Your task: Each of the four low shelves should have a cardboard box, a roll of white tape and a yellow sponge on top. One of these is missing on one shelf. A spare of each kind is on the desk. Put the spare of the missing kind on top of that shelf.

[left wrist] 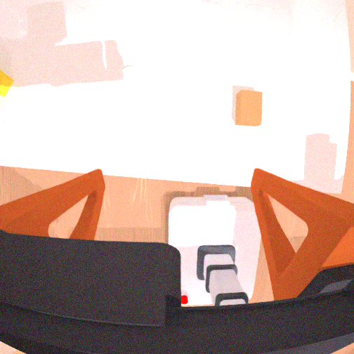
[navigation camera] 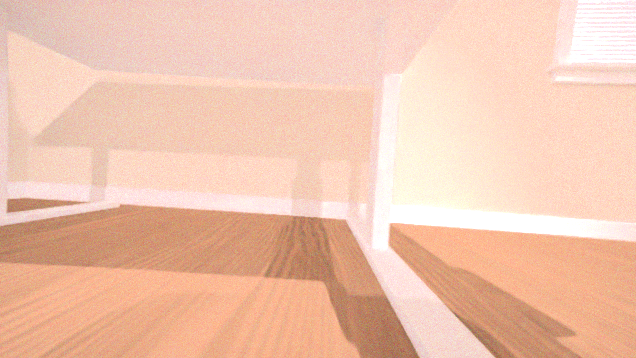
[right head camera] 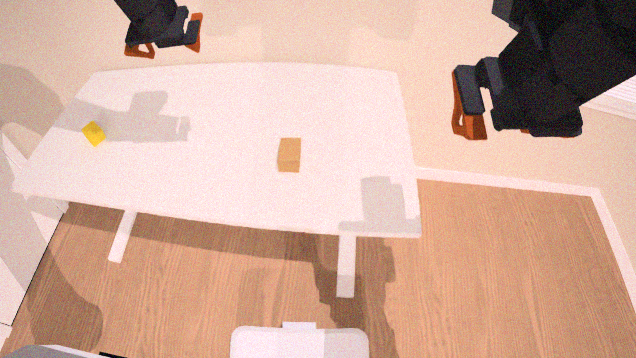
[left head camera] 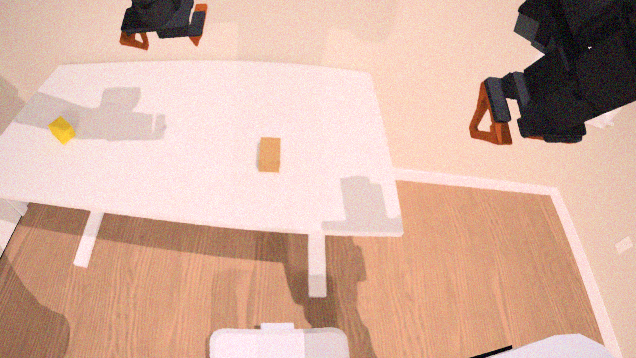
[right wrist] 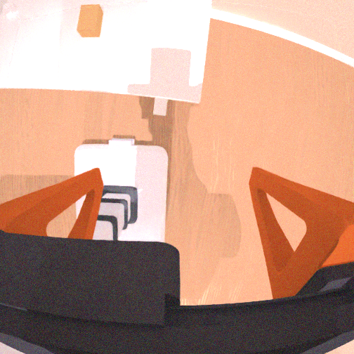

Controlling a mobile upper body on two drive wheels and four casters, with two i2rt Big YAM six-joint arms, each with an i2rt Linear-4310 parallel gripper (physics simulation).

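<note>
The white desk lies ahead. A cardboard box stands right of its middle. A yellow sponge lies near its left end. I cannot make out a roll of white tape against the white top. The low shelves cannot be identified. My left gripper is open and empty, at the upper left of the head views. My right gripper is open and empty, right of the desk in the head views.
The robot's white base is close to the desk's near edge. Desk legs stand under the desk. White furniture is at the left. A window is on the wall behind.
</note>
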